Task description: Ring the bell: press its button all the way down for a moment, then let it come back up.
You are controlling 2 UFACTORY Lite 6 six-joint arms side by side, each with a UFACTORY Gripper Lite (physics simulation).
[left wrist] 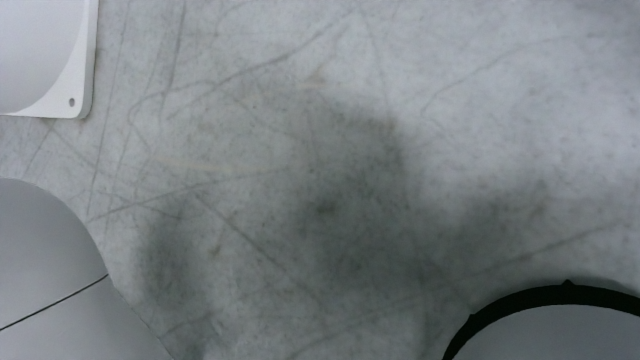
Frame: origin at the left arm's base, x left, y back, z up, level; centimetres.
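Seen in the pictures: right arm's base, origin of the base link: (18, 5).
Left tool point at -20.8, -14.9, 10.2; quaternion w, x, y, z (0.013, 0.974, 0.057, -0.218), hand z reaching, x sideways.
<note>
A point is followed by its place in that frame, as x, y, z.
Part of the bell (565, 332) {-21.2, -12.0, 3.0} shows at the bottom right corner of the left wrist view, cut off by the lower and right edges. It has a smooth grey dome with a thick black rim along its upper side. Its button does not show in this view, so whether it is up or pressed is hidden. The fingers of my left gripper do not show, and my right gripper does not show either.
A smooth, rounded grey body (45, 260) {-33.3, -11.7, 8.5} with a thin dark seam, perhaps part of an arm, fills the lower left corner. A white plate (71, 90) {-43.9, -6.3, 0.5} with a small hole shows at the upper left. Under them is a grey, scratched surface (280, 125) {-31.8, -7.2, 0.0} with soft shadows.
</note>
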